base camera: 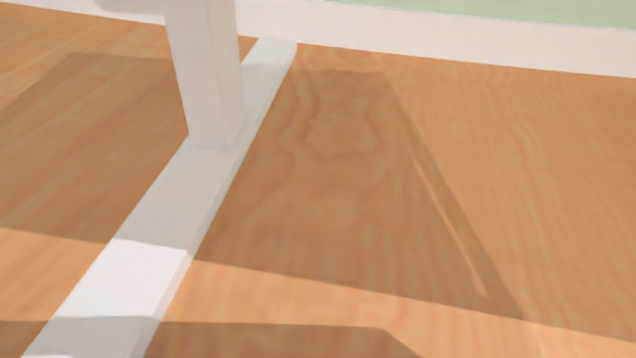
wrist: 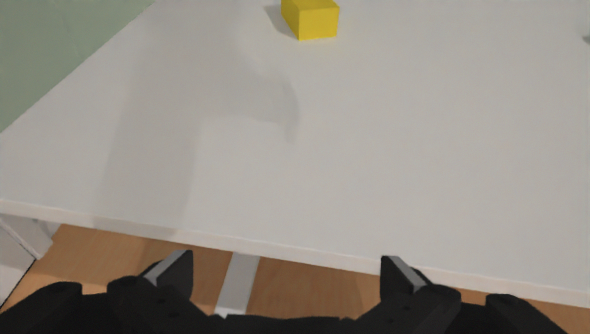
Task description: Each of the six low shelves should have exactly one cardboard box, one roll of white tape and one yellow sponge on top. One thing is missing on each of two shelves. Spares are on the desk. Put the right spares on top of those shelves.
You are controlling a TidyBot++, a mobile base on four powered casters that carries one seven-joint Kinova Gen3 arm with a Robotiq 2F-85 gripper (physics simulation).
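A yellow sponge (wrist: 318, 21) lies on the white desk top (wrist: 350, 150), at the top middle of the wrist view, cut off by the view's upper edge. My gripper (wrist: 286, 273) is open and empty. Its fingers show at the bottom of the wrist view, by the desk's near edge, well apart from the sponge. In the base camera view the desk's white leg (base camera: 207, 80) stands on a white foot bar (base camera: 170, 200). The low shelves, cardboard boxes and tape rolls cannot be made out in these views.
A green wall (wrist: 45, 50) rises beyond the desk at the upper left of the wrist view. A white panel (wrist: 12, 265) stands at the lower left. Wooden floor (base camera: 550, 200) with shadows lies around the foot bar. A white baseboard (base camera: 425, 37) runs along the wall.
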